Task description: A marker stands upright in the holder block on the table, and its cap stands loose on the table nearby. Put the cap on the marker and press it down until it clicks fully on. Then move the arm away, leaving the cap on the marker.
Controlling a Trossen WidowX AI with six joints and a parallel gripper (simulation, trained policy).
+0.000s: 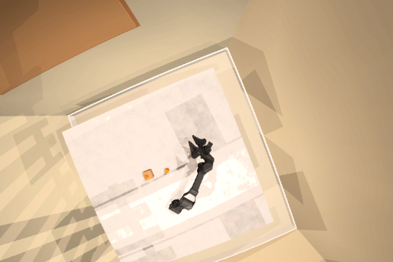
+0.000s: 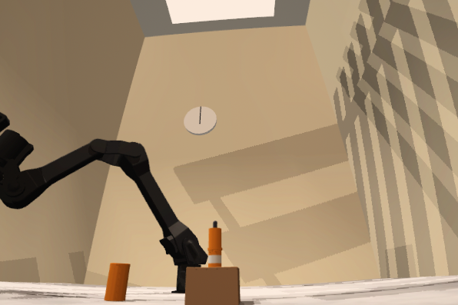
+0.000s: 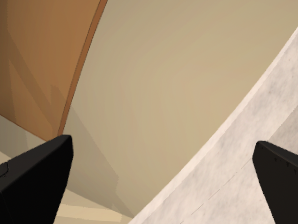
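The orange cap lies 27 cm to the left of my gripper tip, 18 cm below it and 18 cm behind it. Also, from my gripper tip: brown holder block: 41 cm to the left, 19 cm below, 16 cm behind.
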